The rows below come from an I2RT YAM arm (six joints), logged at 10 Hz.
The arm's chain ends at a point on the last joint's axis. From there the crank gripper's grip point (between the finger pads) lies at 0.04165 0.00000 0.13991 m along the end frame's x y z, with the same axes.
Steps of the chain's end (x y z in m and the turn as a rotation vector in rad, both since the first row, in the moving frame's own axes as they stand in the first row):
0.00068, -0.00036, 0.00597, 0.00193, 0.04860, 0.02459
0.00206, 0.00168, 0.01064, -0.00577, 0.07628, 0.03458
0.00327, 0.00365, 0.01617, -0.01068, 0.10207, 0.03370
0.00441, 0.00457, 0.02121, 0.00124, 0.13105, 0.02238
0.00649, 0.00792, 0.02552, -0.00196, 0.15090, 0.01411
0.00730, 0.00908, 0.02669, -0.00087, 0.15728, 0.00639
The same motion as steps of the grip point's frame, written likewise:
0.00742, 0.00048, 0.00378, 0.00193, 0.04860, 0.02459
0.01256, 0.00410, 0.00705, -0.00577, 0.07628, 0.03458
0.01726, 0.00676, 0.01118, -0.01068, 0.10207, 0.03370
0.02233, 0.00553, 0.01457, 0.00124, 0.13105, 0.02238
0.02704, 0.00892, 0.01767, -0.00196, 0.15090, 0.01411
0.02870, 0.00953, 0.01844, -0.00087, 0.15728, 0.00639

